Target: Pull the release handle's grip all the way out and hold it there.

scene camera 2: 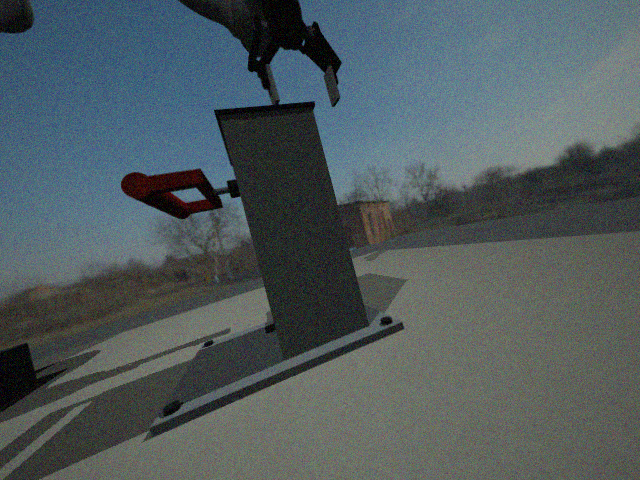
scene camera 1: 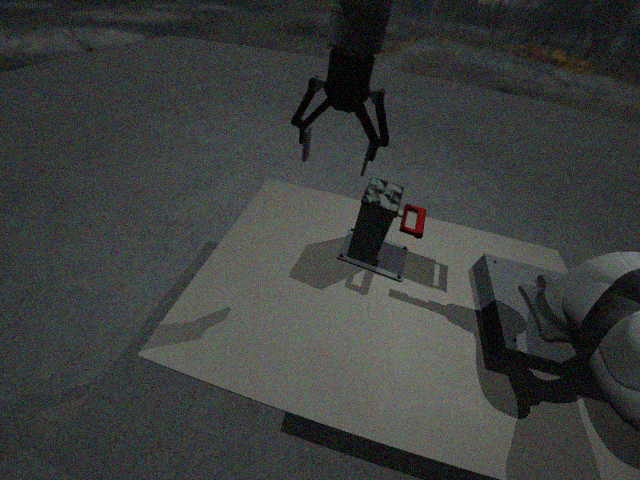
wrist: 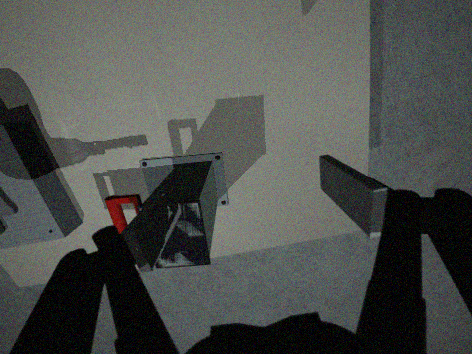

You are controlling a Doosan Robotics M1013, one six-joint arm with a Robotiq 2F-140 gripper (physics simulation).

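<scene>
The release handle's red grip (scene camera 1: 421, 223) (scene camera 2: 173, 179) (wrist: 116, 212) is a rectangular loop on a short thin rod at the side of a dark upright post (scene camera 1: 369, 232) (scene camera 2: 294, 217) (wrist: 195, 245). The post has a mottled top and stands on a bolted base plate (scene camera 1: 395, 258) (scene camera 2: 232, 361) (wrist: 156, 163). My gripper (scene camera 1: 334, 167) (scene camera 2: 305, 104) (wrist: 247, 185) is open and empty, pointing down above the height of the post's top, apart from the grip. In the wrist view the left finger overlaps part of the post and reaches beside the grip, hiding the grip's lower end.
The post's plate is on a pale table top (scene camera 1: 310, 361) (scene camera 2: 491, 361) (wrist: 300, 60). A grey box-shaped block (scene camera 1: 509, 279) (wrist: 30, 220) stands on the grip's side of the post, with the arm's white base parts (scene camera 1: 594, 284) by it. Shadows cross the table around the post.
</scene>
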